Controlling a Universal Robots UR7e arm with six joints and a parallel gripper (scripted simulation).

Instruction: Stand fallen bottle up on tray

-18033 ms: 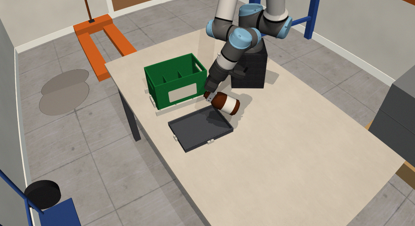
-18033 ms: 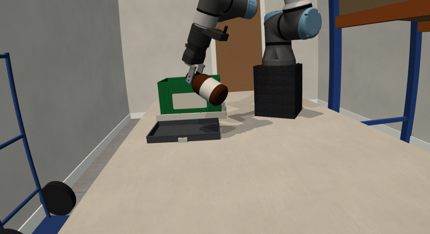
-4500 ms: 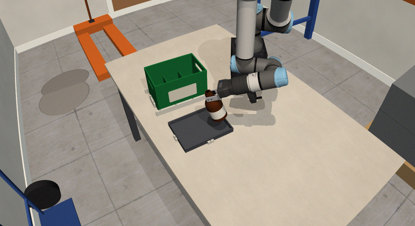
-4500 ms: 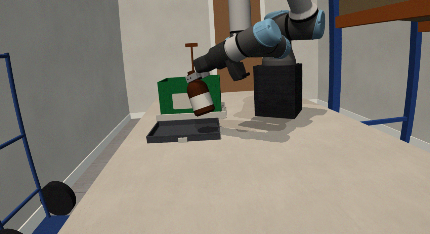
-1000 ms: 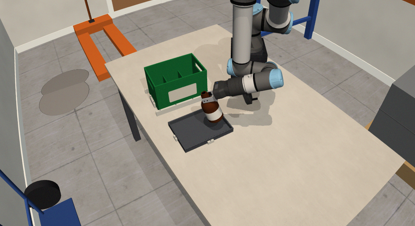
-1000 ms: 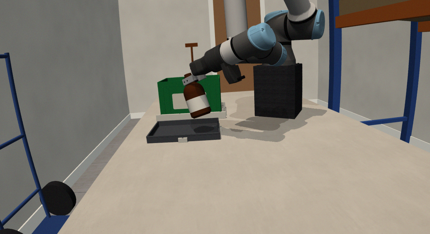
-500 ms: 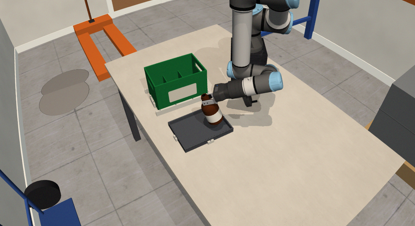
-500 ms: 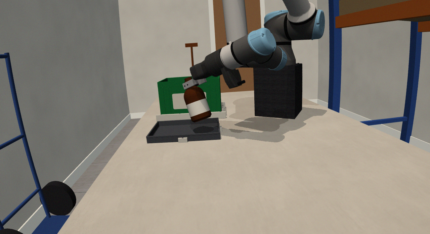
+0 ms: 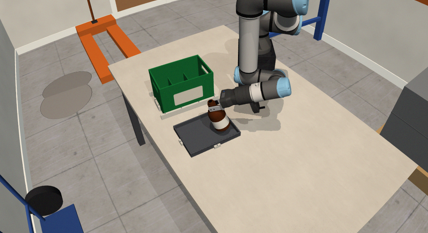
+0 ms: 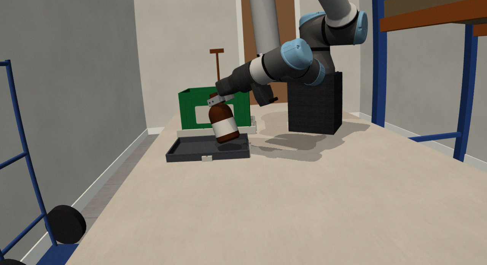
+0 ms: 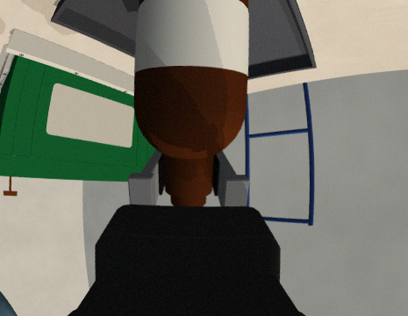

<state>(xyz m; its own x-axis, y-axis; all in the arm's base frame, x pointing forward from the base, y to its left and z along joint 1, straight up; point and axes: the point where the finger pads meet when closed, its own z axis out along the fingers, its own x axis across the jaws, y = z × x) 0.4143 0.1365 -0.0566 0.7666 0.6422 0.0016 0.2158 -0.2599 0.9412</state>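
Right now my hand is 10 mm past the brown bottle, 10 mm to the right of it and 50 mm above it. From my hand the other things lie so: green crate 40 mm behind, 290 mm to the right, 80 mm below; tray 30 mm ahead, 20 mm to the right, 150 mm below.
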